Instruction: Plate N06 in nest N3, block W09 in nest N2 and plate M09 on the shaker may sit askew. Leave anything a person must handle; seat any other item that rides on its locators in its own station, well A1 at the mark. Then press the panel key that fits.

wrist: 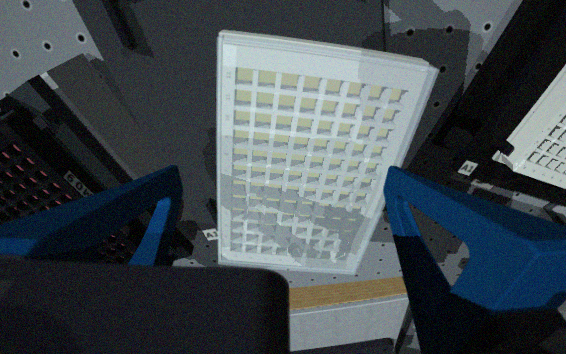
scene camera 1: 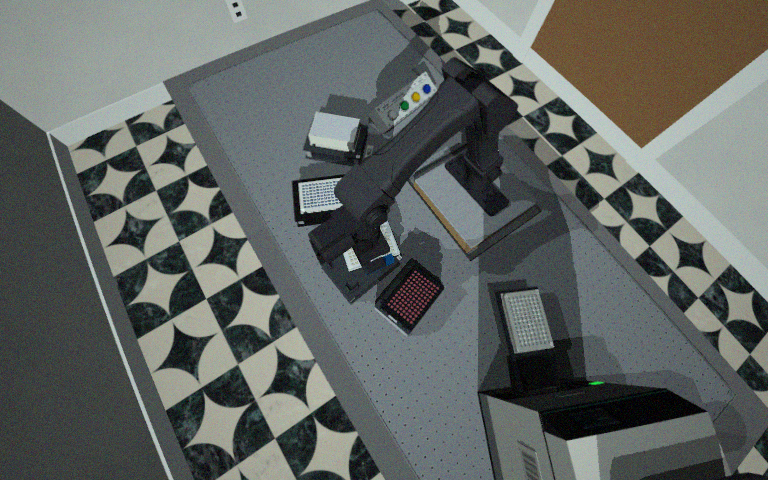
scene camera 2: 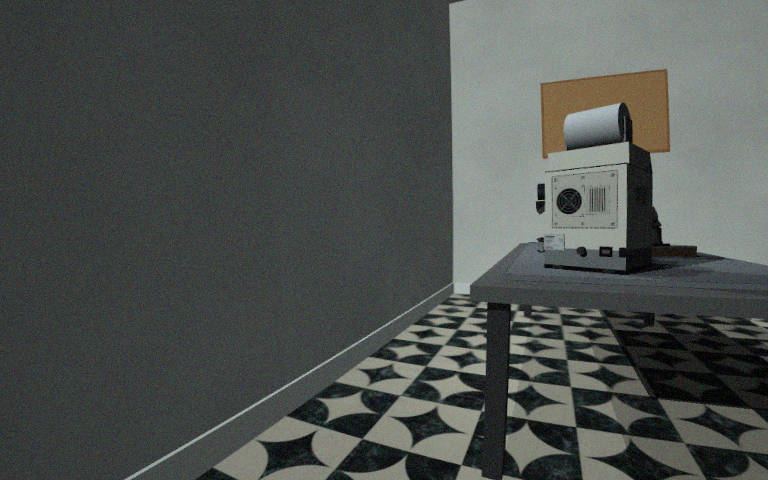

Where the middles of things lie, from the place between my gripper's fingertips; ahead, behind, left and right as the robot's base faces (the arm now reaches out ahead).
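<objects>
The red-welled plate (scene camera 1: 415,294) is 15 cm to the left of my hand, 3 cm behind it and 1 cm below it. I also see the grey-white plate (scene camera 1: 524,313), which is 34 cm to the left of my hand, 19 cm behind it and 2 cm above it.
</objects>
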